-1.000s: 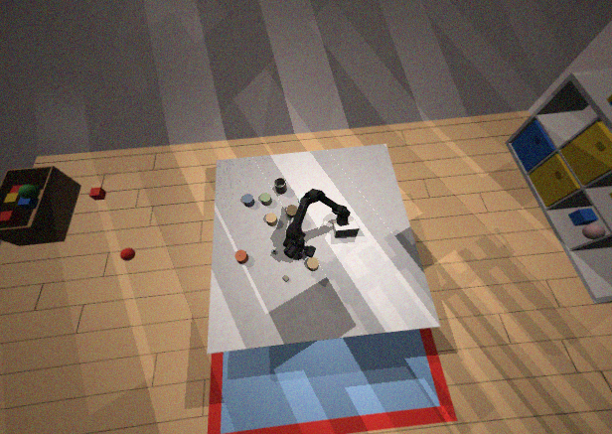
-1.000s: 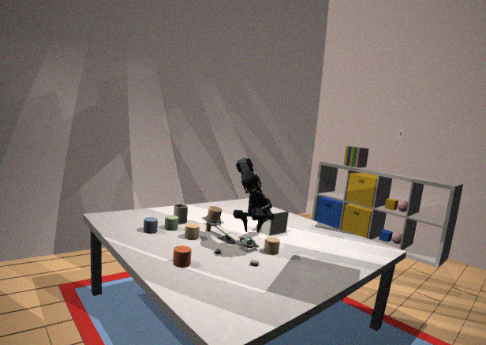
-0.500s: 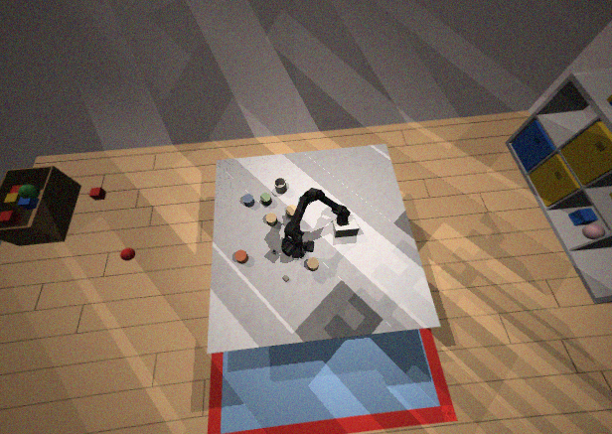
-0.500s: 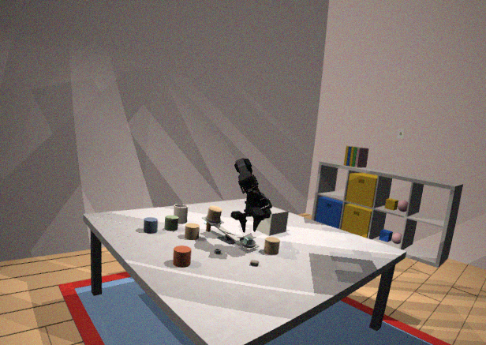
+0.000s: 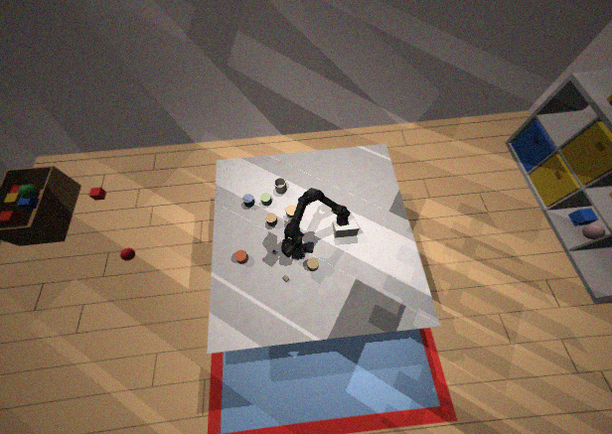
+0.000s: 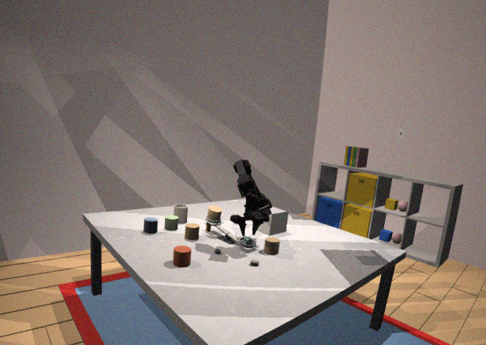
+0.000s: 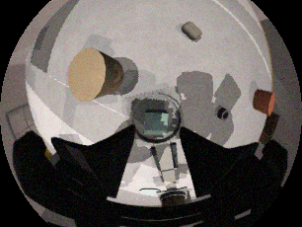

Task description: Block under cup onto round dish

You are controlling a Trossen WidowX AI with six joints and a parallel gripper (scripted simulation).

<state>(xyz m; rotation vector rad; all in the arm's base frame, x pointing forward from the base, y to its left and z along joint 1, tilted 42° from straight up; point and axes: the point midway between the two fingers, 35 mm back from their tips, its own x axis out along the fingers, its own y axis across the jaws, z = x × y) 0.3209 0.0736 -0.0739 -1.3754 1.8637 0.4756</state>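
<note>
Now: gripper tip 3 cm above the grey-green block. The rest, counted from my gripper tip: small balance 14 cm to the right, 5 cm below, 1 cm behind; then dark ring 15 cm ahead, 6 cm below, 5 cm to the right; then red-brown cup 34 cm ahead, 8 cm to the right, 3 cm below.
</note>
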